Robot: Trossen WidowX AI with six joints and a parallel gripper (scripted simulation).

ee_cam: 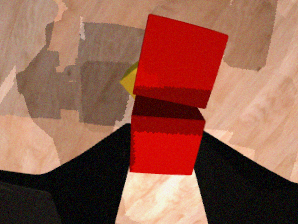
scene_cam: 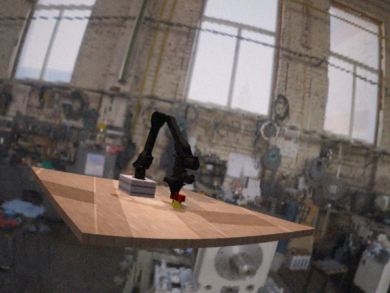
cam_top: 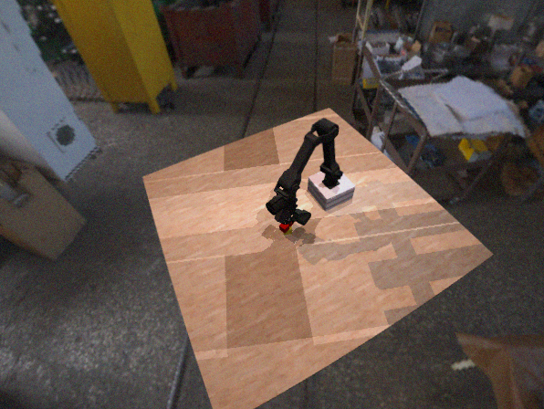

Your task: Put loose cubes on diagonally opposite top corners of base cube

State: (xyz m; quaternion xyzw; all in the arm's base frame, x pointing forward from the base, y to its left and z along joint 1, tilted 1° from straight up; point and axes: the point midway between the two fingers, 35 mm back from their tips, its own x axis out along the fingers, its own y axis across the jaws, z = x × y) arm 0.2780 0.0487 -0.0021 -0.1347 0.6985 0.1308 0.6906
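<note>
My gripper tip is 2 cm short of the yellow cube, 1 cm to the right of it and 4 cm above it.
</note>
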